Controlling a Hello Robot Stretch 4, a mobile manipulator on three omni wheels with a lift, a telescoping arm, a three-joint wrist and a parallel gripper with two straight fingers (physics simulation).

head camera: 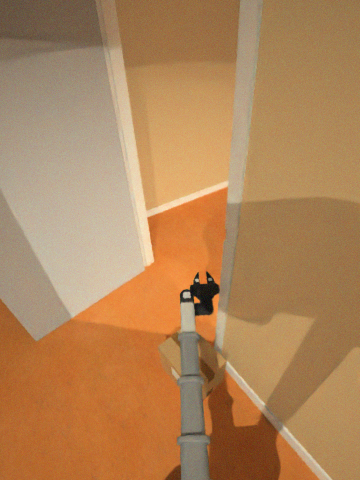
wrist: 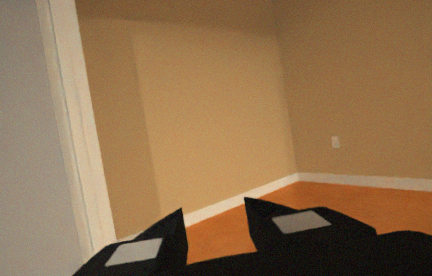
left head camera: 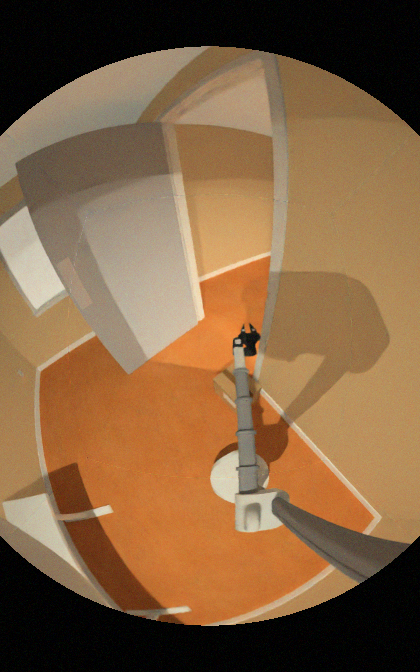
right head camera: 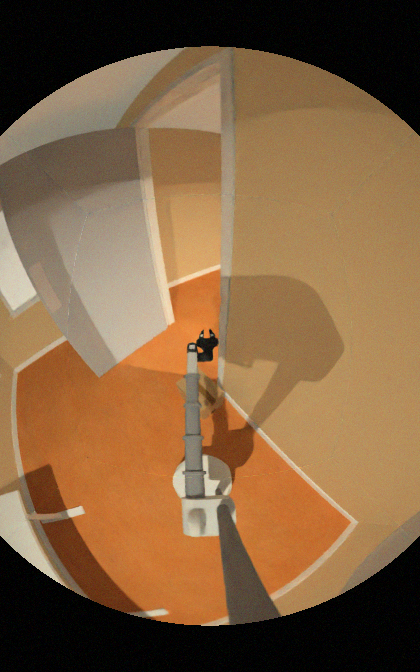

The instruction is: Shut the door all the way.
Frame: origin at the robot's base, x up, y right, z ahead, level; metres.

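Seen in the pictures: gripper, fingertip midpoint: (head camera: 202,272) (wrist: 216,221).
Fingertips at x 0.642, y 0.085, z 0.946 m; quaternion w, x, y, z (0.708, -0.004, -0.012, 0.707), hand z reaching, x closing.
A point is followed by its place in that frame.
The grey door (head camera: 75,175) @(x 1.022, y -0.625, z 1.410 m) (left head camera: 135,250) (right head camera: 100,260) stands wide open at the left of the doorway; its hinge side is at the pale left door post (head camera: 132,165) @(x 0.950, y -0.340, z 1.716 m) (left head camera: 187,240) (right head camera: 158,240) (wrist: 82,125) @(x 0.778, y -0.336, z 1.733 m). Part of the door (wrist: 20,140) @(x 0.751, y -0.453, z 1.572 m) fills the left edge of the wrist view. My gripper (head camera: 202,275) @(x 0.642, y 0.085, z 0.946 m) (left head camera: 247,327) (right head camera: 207,332) (wrist: 216,221) @(x 0.642, y 0.085, z 0.946 m) is open and empty, at the end of the long extended arm. It is in the doorway, close beside the right door post (head camera: 240,135) @(x 1.347, y 0.176, z 0.798 m) (left head camera: 280,200) (right head camera: 227,200) and to the right of the door, apart from it.
A cardboard box (head camera: 170,352) @(x 0.251, y -0.106, z 0.721 m) (left head camera: 225,382) (right head camera: 187,390) lies on the floor under the arm, by the foot of the right post. A tan wall (head camera: 310,165) @(x 1.318, y 0.308, z 0.625 m) runs along the right. Beyond the doorway are walls (wrist: 215,110) @(x 0.831, y 0.216, z 3.038 m) with a white baseboard (wrist: 270,187) @(x 0.019, y 0.649, z 3.313 m).
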